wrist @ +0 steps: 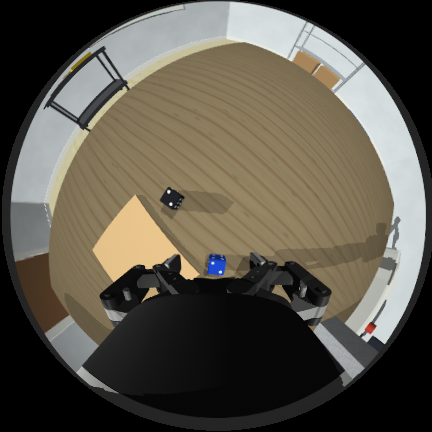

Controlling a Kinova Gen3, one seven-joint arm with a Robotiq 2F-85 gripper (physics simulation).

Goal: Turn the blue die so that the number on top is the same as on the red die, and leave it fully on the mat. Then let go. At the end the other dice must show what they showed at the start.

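Frame: origin at the arm's base, x ahead, y left, z up, level; millimetres.
Seen in the pictures: gripper, between the fingertips: (214, 261).
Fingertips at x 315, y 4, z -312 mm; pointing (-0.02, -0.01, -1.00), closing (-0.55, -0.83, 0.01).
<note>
A point is followed by its place in that frame.
The blue die (216, 265) @[y 4, x 312, z -304 mm] rests beside the right corner of the tan mat (132, 240) @[y 88, x 398, z -320 mm], off the mat as far as I can see. Its larger face, which looks like the top, shows two white pips; a narrow side face with pips shows above it in the view. My gripper (214, 261) @[y 4, x 315, z -312 mm] is open, with one finger to the left and one to the right of the blue die in the view, nothing held. The black die (172, 198) @[y 0, x 404, z -304 mm] lies on the table past the mat's upper edge, with two pips on its large face. The red die does not show; the gripper body hides part of the mat.
The wooden table (250, 150) @[y -120, x 406, z -324 mm] spreads around the dice. The black die stands up and left of the blue one, near the mat's upper corner. A dark frame stand (103, 102) and a shelf with brown boxes (306, 62) stand beyond the table.
</note>
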